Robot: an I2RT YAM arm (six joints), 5 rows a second.
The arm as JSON. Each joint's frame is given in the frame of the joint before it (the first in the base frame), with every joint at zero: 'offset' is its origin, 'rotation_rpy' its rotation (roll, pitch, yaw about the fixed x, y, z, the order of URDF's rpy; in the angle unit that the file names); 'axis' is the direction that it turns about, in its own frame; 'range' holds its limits. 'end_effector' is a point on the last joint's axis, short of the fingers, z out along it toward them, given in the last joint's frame.
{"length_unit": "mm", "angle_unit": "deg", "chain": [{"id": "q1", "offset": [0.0, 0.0, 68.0], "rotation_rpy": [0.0, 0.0, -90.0], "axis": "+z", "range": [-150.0, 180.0]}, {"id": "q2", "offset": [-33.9, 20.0, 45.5], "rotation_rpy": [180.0, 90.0, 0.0], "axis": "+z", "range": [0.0, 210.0]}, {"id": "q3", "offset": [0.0, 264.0, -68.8], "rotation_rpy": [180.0, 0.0, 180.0], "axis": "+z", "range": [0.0, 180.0]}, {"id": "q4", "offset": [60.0, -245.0, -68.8], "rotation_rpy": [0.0, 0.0, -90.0], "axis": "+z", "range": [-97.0, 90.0]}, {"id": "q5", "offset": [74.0, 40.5, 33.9], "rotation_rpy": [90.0, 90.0, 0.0], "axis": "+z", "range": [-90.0, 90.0]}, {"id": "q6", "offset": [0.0, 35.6, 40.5], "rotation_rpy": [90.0, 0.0, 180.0], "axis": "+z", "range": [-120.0, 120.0]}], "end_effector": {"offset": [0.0, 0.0, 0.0], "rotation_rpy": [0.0, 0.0, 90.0]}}
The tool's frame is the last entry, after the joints.
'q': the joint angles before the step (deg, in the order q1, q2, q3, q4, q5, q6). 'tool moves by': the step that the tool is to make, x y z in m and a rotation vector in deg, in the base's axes. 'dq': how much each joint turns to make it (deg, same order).
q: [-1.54 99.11 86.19 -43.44 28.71 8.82]
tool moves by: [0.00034 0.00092 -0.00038 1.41 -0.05 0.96]
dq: [0.00 0.00 0.00 0.02 -1.71 -0.02]
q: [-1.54 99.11 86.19 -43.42 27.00 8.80]
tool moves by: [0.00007 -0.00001 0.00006 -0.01 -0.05 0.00]
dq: [0.00 0.00 0.00 0.05 0.01 -0.01]
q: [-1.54 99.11 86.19 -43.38 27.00 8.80]
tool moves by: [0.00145 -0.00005 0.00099 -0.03 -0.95 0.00]
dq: [0.00 0.00 0.00 0.95 0.00 0.00]
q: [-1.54 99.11 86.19 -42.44 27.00 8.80]
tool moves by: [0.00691 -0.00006 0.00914 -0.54 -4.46 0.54]
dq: [0.02 -0.02 0.84 3.96 0.02 -0.75]
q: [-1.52 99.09 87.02 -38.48 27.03 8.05]
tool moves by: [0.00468 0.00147 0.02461 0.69 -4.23 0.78]
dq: [0.15 0.00 4.48 -0.30 -1.01 0.07]
